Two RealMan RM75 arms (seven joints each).
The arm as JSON. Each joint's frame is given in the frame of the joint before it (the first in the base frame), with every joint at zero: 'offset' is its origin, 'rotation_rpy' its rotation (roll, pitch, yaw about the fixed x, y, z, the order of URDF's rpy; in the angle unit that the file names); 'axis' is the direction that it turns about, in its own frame. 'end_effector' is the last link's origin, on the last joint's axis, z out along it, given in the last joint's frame.
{
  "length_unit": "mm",
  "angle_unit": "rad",
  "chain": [
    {
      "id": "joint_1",
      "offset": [
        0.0,
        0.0,
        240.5
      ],
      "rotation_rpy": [
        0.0,
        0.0,
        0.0
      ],
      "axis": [
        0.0,
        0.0,
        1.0
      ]
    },
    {
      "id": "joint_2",
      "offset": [
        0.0,
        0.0,
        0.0
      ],
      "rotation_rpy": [
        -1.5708,
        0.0,
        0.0
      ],
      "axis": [
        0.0,
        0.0,
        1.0
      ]
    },
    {
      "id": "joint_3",
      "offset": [
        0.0,
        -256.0,
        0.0
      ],
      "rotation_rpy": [
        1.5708,
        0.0,
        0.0
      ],
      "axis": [
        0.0,
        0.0,
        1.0
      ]
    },
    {
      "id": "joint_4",
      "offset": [
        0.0,
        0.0,
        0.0
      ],
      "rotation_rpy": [
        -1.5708,
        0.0,
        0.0
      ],
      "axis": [
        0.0,
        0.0,
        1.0
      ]
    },
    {
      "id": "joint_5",
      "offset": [
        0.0,
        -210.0,
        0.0
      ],
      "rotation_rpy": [
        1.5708,
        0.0,
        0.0
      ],
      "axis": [
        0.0,
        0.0,
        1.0
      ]
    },
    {
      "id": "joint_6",
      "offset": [
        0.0,
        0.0,
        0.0
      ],
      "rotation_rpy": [
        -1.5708,
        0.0,
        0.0
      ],
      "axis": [
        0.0,
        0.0,
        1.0
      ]
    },
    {
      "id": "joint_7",
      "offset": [
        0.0,
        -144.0,
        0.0
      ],
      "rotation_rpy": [
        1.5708,
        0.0,
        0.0
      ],
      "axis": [
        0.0,
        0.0,
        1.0
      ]
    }
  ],
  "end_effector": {
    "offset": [
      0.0,
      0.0,
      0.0
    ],
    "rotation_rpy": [
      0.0,
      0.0,
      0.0
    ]
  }
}
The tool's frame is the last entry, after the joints.
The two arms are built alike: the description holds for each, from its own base.
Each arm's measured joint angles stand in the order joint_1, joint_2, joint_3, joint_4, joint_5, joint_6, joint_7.
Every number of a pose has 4 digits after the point. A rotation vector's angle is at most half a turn.
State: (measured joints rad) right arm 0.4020 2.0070 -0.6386 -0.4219 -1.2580 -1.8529 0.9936; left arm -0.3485 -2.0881 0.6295 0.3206 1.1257 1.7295 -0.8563
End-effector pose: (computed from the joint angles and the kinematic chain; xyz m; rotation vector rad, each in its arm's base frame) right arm 0.2650 0.2977 0.0820 -2.0588 0.1988 1.4376; left arm -0.2884 0.2885 0.0522 -1.8008 -0.3640 -1.3691
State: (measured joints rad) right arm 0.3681 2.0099 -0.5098 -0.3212 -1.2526 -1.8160 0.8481; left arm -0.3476 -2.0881 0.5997 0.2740 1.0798 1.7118 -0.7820
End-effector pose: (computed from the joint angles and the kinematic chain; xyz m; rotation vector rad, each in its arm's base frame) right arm 0.2940 0.2881 0.0847 -1.8547 0.2270 1.3350; left arm -0.2975 0.2879 0.0541 -1.7073 -0.3601 -1.3213
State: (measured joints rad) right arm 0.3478 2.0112 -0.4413 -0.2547 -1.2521 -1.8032 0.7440; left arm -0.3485 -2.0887 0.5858 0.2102 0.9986 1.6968 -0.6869
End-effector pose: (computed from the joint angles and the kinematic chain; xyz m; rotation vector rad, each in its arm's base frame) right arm 0.3089 0.2795 0.0829 -1.7510 0.2316 1.2638; left arm -0.3071 0.2861 0.0549 -1.5946 -0.3585 -1.2652
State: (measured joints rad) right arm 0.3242 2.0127 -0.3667 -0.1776 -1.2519 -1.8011 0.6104; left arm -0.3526 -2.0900 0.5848 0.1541 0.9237 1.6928 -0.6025
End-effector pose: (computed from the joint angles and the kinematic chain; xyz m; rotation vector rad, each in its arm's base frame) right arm 0.3228 0.2678 0.0795 -1.6425 0.2195 1.1761; left arm -0.3133 0.2841 0.0540 -1.5092 -0.3539 -1.2162
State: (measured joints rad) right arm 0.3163 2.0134 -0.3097 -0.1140 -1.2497 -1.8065 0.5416; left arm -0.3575 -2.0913 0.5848 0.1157 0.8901 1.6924 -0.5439
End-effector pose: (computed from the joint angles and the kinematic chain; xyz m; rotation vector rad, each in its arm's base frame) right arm 0.3289 0.2613 0.0764 -1.5644 0.2311 1.1459; left arm -0.3159 0.2826 0.0508 -1.4732 -0.3505 -1.1803
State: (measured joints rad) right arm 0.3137 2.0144 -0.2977 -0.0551 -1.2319 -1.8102 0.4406; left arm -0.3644 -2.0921 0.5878 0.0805 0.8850 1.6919 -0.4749
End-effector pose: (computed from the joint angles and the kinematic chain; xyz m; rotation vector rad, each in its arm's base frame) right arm 0.3307 0.2572 0.0699 -1.5185 0.2110 1.0943; left arm -0.3158 0.2817 0.0441 -1.4730 -0.3340 -1.1360
